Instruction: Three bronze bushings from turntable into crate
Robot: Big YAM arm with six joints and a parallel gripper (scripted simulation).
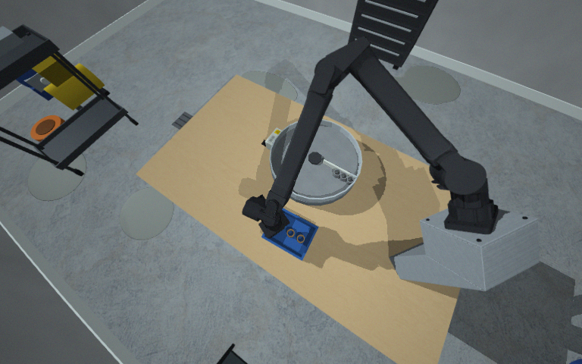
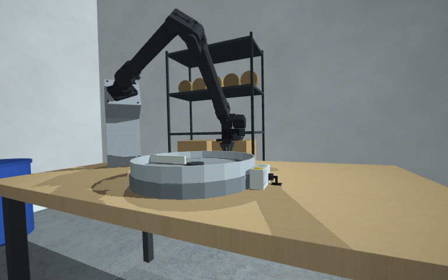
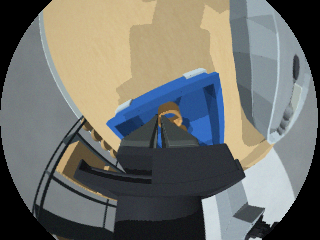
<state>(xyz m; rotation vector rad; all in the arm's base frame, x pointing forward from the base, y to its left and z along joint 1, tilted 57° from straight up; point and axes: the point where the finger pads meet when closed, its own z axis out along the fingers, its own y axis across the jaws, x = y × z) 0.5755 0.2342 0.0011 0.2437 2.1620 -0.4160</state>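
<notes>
The blue crate is 60 mm behind my hand, 20 mm below it and 10 mm to the right of it. Round my hand: grey turntable 360 mm to the right, 20 mm behind, 10 mm above.
</notes>
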